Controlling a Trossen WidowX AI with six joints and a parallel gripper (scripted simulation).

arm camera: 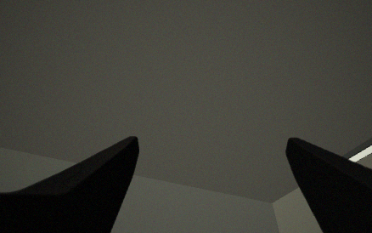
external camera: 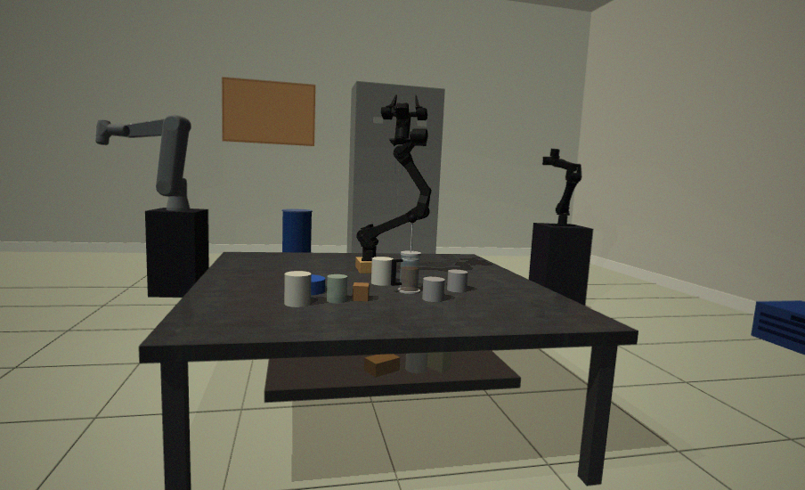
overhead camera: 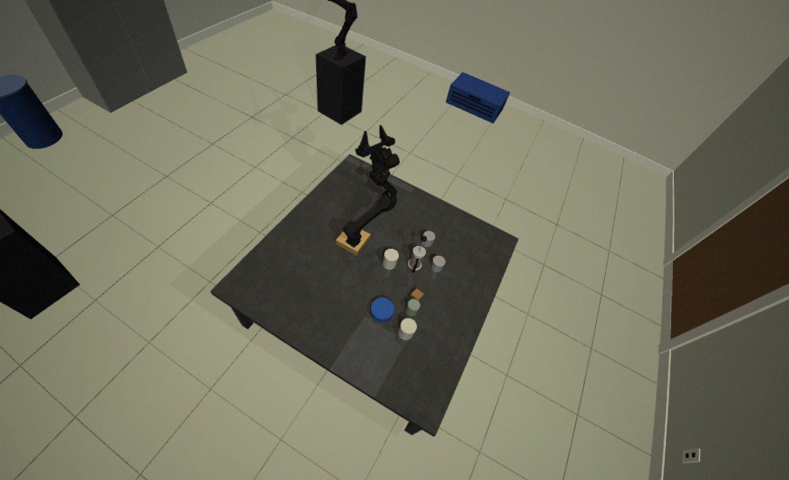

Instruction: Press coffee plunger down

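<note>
The coffee press lies 39 cm ahead of my gripper tip, 1 cm to the right of it and 61 cm below it. Round my gripper tip: blue disc 41 cm ahead, 35 cm to the right, 72 cm below; then pale green cup 53 cm ahead, 25 cm to the right, 70 cm below; then brown cube 51 cm ahead, 17 cm to the right, 71 cm below.
</note>
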